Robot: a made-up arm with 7 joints. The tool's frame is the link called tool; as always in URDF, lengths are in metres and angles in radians. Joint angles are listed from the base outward. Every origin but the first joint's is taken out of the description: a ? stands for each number. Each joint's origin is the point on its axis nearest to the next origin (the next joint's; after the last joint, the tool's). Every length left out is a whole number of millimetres.
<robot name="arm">
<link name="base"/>
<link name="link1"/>
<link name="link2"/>
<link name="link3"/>
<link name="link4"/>
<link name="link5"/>
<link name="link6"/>
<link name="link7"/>
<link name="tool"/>
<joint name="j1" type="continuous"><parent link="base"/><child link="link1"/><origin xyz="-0.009 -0.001 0.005" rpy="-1.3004 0.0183 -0.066"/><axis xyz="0 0 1"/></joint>
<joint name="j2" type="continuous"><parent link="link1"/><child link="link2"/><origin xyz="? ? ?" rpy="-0.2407 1.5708 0"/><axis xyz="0 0 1"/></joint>
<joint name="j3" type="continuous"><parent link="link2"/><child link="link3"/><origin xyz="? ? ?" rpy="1.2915 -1.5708 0"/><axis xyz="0 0 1"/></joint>
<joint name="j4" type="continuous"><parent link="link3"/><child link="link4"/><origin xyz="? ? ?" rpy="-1.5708 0 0"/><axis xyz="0 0 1"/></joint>
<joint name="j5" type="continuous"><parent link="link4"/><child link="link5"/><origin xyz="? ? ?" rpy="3.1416 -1.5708 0"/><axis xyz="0 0 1"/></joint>
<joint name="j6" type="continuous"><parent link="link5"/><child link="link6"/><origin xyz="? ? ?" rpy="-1.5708 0 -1.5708"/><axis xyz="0 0 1"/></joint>
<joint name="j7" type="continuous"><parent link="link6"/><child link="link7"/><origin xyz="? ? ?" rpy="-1.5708 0 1.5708"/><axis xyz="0 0 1"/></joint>
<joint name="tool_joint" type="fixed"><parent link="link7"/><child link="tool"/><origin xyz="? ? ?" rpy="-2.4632 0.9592 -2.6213"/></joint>
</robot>
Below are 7 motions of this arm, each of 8 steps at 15 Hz.
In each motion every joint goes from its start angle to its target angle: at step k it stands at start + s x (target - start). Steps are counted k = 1, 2, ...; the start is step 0. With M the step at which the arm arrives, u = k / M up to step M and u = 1 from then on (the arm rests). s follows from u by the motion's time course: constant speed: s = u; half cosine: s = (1 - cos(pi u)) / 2; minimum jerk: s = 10 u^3 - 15 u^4 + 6 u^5.
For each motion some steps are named. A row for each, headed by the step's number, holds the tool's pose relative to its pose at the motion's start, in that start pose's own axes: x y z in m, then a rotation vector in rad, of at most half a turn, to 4 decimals.
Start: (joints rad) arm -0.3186 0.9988 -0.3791 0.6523 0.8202 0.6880 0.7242
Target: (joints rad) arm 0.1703 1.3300 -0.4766 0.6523 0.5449 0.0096 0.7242
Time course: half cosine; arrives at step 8
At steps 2, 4, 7, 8:
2: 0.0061 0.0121 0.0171 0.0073 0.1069 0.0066
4: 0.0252 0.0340 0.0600 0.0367 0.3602 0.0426
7: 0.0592 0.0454 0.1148 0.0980 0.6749 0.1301
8: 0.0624 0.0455 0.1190 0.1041 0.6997 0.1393

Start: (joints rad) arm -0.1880 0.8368 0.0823 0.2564 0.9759 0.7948 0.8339
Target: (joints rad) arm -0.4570 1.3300 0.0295 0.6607 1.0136 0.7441 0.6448
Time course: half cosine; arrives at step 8
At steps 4, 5, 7, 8:
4: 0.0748 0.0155 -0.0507 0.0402 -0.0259 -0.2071
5: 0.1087 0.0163 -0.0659 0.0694 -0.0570 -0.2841
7: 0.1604 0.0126 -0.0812 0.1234 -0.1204 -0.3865
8: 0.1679 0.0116 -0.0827 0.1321 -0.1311 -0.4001

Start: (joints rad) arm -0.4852 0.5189 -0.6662 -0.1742 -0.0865 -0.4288 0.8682
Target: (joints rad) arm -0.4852 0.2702 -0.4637 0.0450 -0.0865 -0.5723 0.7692
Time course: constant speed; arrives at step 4
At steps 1, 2, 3, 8:
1: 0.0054 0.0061 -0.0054 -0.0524 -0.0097 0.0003
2: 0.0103 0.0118 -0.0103 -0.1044 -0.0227 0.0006
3: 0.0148 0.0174 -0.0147 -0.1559 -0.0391 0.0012
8: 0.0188 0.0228 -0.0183 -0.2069 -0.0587 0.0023

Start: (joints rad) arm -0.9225 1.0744 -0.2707 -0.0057 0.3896 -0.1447 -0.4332
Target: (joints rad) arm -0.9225 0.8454 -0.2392 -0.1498 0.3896 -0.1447 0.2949
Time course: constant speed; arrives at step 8
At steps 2, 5, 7, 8:
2: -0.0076 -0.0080 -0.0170 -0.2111 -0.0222 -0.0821
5: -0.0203 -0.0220 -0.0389 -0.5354 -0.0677 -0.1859
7: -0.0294 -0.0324 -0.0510 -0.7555 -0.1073 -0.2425
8: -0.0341 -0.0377 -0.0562 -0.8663 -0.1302 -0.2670

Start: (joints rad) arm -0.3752 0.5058 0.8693 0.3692 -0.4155 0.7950 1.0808
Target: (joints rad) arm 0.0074 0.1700 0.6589 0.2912 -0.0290 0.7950 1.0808
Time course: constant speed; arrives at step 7
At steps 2, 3, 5, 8:
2: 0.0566 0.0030 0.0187 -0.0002 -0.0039 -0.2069
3: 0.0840 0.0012 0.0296 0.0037 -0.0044 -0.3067
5: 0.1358 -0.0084 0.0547 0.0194 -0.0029 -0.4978
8: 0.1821 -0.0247 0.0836 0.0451 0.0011 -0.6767

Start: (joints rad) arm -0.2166 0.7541 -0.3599 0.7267 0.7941 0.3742 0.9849
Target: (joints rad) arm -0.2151 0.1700 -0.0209 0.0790 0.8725 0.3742 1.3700
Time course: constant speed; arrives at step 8
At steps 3, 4, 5, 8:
3: -0.0672 -0.0602 -0.0467 -0.3389 -0.1983 0.2003
4: -0.0818 -0.0835 -0.0591 -0.4392 -0.2860 0.2586
5: -0.0925 -0.1073 -0.0697 -0.5321 -0.3836 0.3116
8: -0.1037 -0.1758 -0.0904 -0.7594 -0.7280 0.4313

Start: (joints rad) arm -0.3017 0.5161 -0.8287 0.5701 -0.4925 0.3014 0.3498
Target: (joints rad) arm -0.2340 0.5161 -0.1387 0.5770 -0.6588 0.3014 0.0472
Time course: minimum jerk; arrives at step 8
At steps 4, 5, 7, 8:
4: -0.0115 -0.0457 -0.0175 -0.1889 0.0343 0.3062
5: -0.0132 -0.0696 -0.0206 -0.2819 0.0707 0.4342
7: -0.0126 -0.0988 -0.0198 -0.3956 0.1281 0.5709
8: -0.0124 -0.1006 -0.0196 -0.4029 0.1322 0.5789

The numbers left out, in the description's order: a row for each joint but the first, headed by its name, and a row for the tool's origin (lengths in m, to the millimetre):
j2: -0.052 -0.009 0
j3: 0.049 0.206 0
j4: 0.003 -0.02 0
j5: 0.134 0.012 0
j6: -0.04 -0.026 0
j7: 0 -0.068 0
tool: -0.015 0.01 0

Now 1 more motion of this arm.
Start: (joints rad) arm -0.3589 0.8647 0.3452 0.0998 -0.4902 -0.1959 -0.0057
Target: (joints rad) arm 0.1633 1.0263 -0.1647 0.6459 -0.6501 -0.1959 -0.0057
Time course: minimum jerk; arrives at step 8
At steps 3, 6, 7, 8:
3: 0.0137 0.0111 0.0683 0.1752 -0.2766 0.0562
6: -0.0187 -0.0257 0.2370 0.5681 -0.9232 0.0731
7: -0.0303 -0.0384 0.2579 0.6249 -1.0133 0.0625
8: -0.0326 -0.0410 0.2616 0.6354 -1.0298 0.0602

